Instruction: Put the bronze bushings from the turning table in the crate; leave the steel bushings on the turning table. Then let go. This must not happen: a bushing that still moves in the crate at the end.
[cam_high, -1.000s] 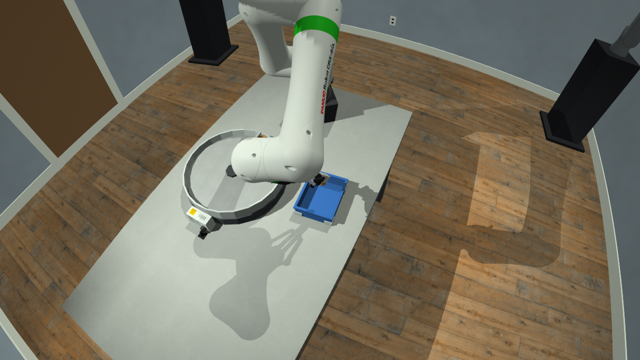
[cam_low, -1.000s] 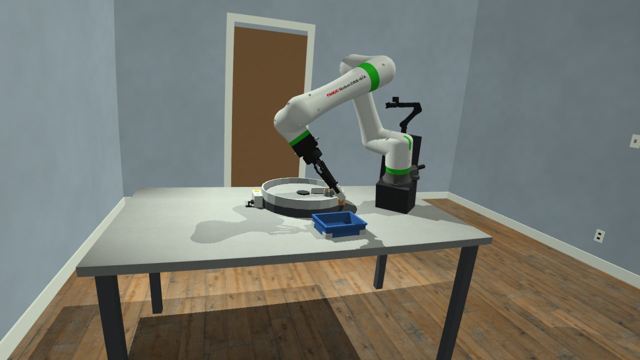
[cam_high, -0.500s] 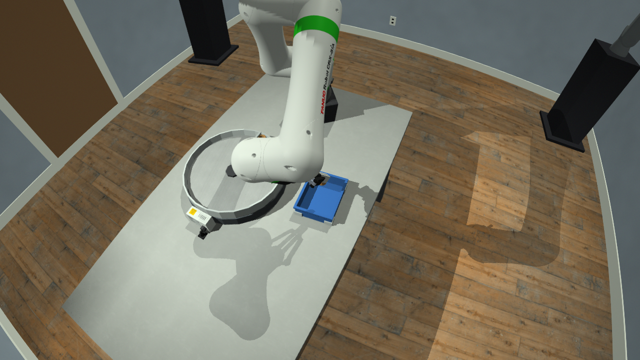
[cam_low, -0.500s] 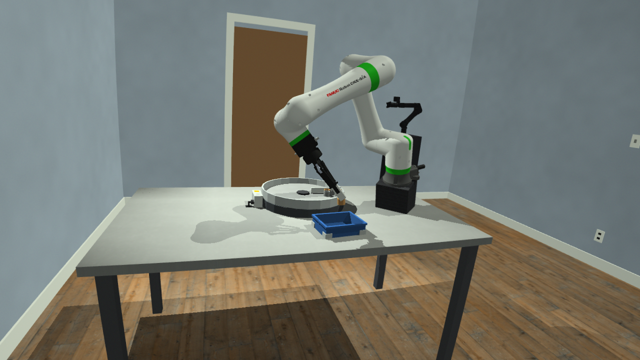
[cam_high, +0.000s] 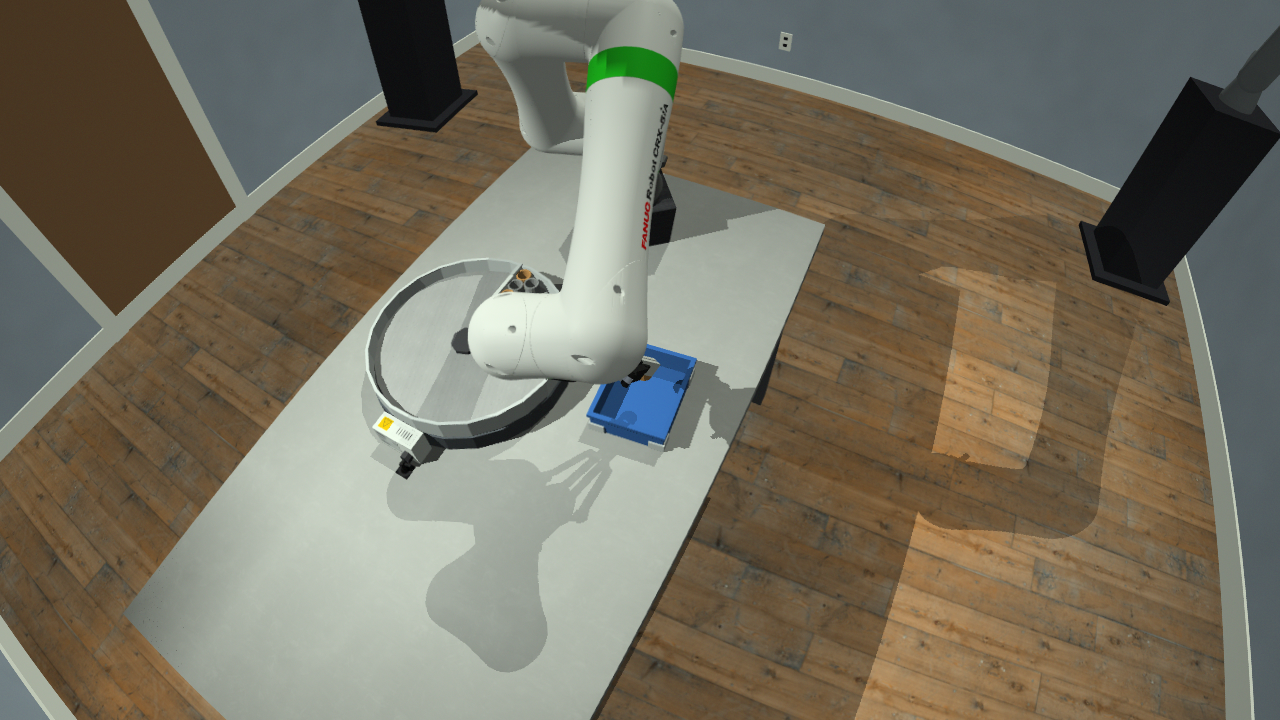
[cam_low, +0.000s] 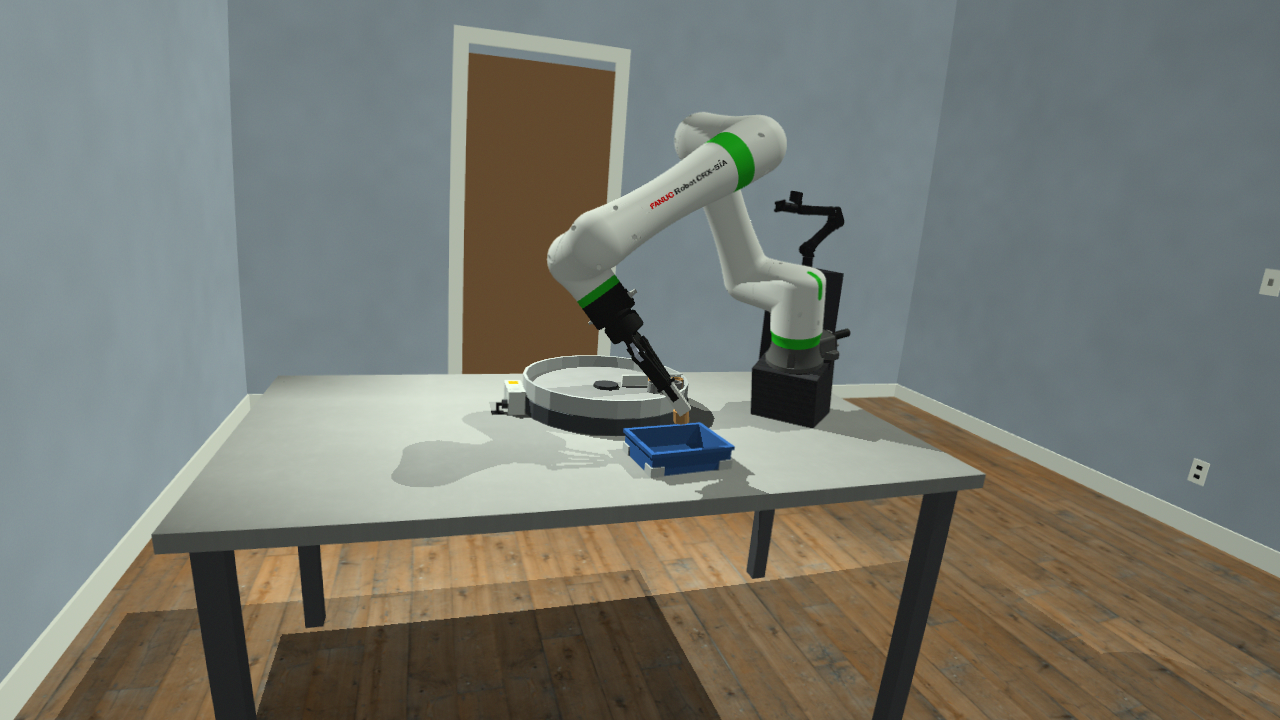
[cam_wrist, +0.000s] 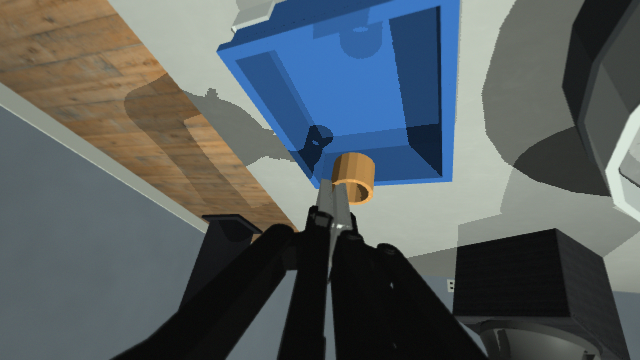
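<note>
Now: the blue crate 20 mm behind my hand, 10 mm to the right of it and 110 mm below it. Round my hand: round turning table 10 mm ahead, 370 mm to the right, 80 mm below.
</note>
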